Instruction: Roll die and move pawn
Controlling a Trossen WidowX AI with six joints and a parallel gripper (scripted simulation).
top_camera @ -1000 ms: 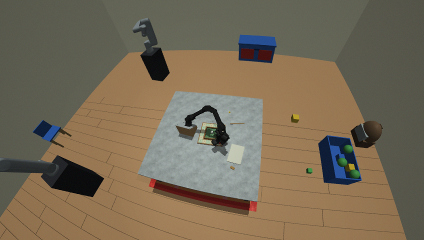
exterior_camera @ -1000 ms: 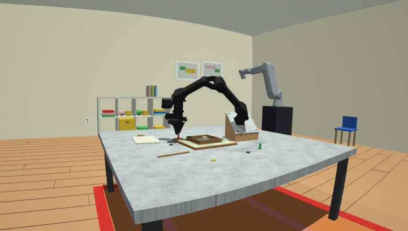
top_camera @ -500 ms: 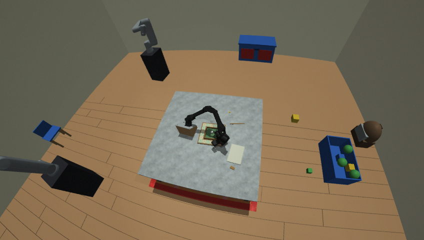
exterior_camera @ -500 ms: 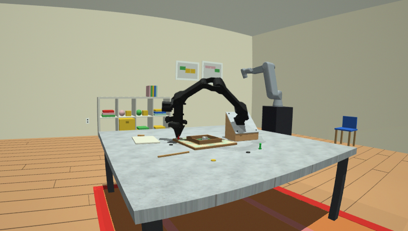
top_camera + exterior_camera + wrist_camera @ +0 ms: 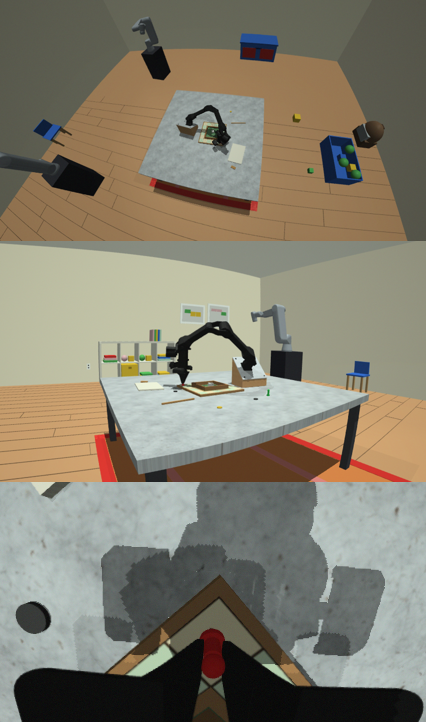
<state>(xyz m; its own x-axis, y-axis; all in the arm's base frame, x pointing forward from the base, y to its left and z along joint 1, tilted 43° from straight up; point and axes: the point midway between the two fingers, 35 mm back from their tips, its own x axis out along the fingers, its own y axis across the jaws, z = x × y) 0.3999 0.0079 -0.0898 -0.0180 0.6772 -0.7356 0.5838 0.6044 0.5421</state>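
My gripper tip is now 14 cm past the white die and 11 cm to the right of it. Round my gripper tip: red pawn: right at my gripper tip; then green tray floor: 13 cm behind, 9 cm to the left, 2 cm below; then cream card: 20 cm ahead, 6 cm to the right, 2 cm below.
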